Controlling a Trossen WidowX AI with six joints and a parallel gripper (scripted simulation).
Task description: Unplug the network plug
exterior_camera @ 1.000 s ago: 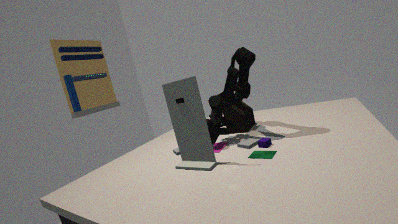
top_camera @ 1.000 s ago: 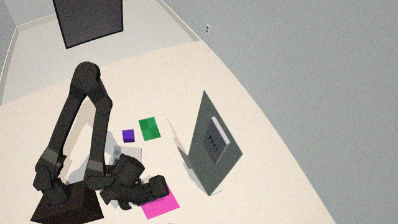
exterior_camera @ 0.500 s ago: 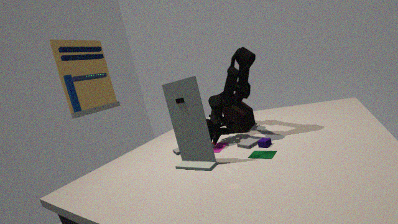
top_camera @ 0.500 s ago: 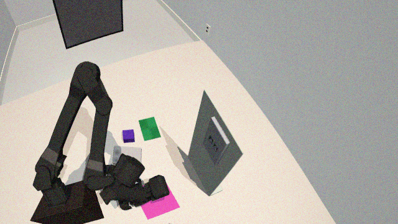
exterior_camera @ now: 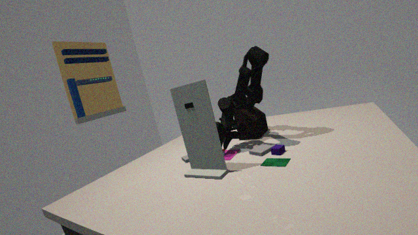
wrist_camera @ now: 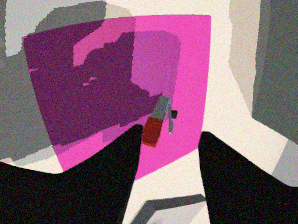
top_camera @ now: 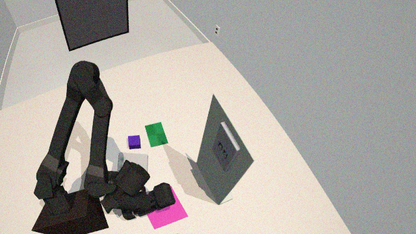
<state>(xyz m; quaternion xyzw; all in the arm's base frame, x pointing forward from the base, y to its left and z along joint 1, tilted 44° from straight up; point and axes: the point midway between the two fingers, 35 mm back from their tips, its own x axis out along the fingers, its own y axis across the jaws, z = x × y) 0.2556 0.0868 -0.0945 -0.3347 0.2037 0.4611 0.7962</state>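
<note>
Now: gripper tip 20 mm above the network plug. Also, from my gripper tip: green board (60 mm ahead, 270 mm to the left, 30 mm below); then magenta square (30 mm below); then grey socket panel (180 mm ahead, 40 mm to the left, 130 mm above).
</note>
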